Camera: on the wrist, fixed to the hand. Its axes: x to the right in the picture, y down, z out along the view.
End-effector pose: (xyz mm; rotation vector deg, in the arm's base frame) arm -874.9 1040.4 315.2 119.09 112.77 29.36
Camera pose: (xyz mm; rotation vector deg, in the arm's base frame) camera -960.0 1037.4 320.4 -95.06 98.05 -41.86
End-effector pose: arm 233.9 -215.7 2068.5 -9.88 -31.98 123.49
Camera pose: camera 304.8 -168.3 2067.0 51.41 -19.86 -53.22
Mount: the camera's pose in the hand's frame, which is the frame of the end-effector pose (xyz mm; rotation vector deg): -5.5 -75.5 -39.4 -0.16 39.97 172.93
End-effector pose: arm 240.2 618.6 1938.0 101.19 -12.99 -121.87
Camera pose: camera 266.2 694.4 1908.6 13.11 -71.14 37.76
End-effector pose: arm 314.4 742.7 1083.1 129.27 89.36 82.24
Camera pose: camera 232.7 758.6 1064.2 -54.23 93.57 -26.57
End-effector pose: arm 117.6 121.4 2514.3 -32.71 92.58 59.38
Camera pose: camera 158.8 49.0 2495.8 -75.17 -49.81 -64.84
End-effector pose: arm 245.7 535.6 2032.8 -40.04 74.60 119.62
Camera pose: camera 307.8 525.7 1975.1 -35.16 -39.57 -28.68
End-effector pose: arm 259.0 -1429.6 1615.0 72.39 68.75 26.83
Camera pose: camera 198.4 -1439.3 1555.7 -72.02 58.41 -111.31
